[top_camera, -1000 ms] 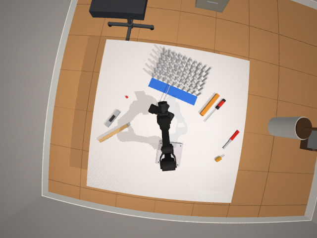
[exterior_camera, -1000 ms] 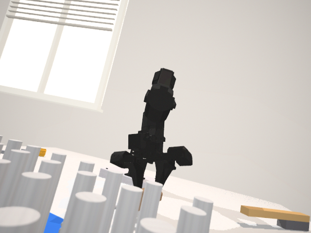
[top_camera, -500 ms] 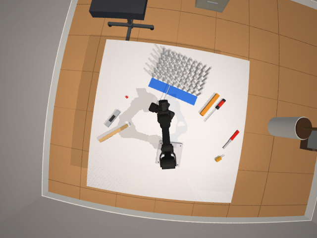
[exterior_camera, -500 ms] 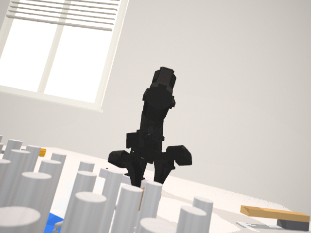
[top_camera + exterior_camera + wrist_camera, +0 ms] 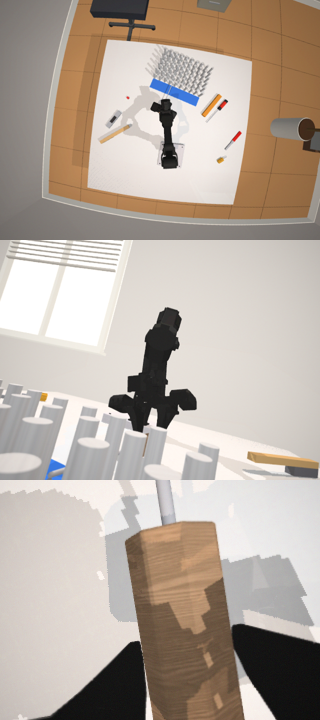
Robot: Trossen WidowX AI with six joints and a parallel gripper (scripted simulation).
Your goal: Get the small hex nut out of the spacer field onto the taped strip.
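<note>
Now: gripper tip 15 cm short of the blue taped strip, 8 cm to the left of it and 3 cm above it. From my gripper tip the other things lie so: grey block 14 cm behind, 37 cm to the left, 2 cm below; then red cube 5 cm ahead, 28 cm to the left, 3 cm below; then hex nut 32 cm ahead, 8 cm to the right, 3 cm below.
</note>
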